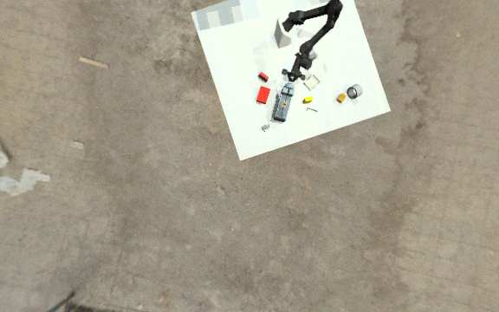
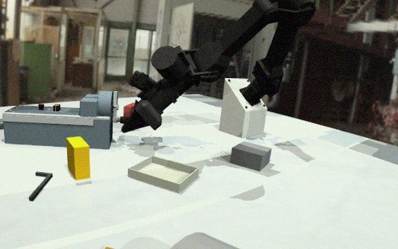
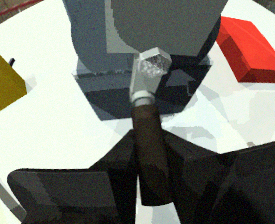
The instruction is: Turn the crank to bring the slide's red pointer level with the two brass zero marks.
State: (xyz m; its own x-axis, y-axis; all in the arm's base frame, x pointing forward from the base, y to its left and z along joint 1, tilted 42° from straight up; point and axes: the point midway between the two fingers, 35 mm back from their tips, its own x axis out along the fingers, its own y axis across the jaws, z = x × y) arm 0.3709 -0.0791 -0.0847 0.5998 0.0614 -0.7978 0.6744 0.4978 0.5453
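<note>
Right now my gripper tip is 30 mm below the dark crank handle, 10 mm to the right of it and 10 mm past it. From my gripper tip the other things lie so: red pointer 150 mm ahead, 140 mm to the right, 50 mm above; shallow grey tray 190 mm to the left, 50 mm ahead, 30 mm below; yellow block 170 mm ahead, 80 mm to the left.
</note>
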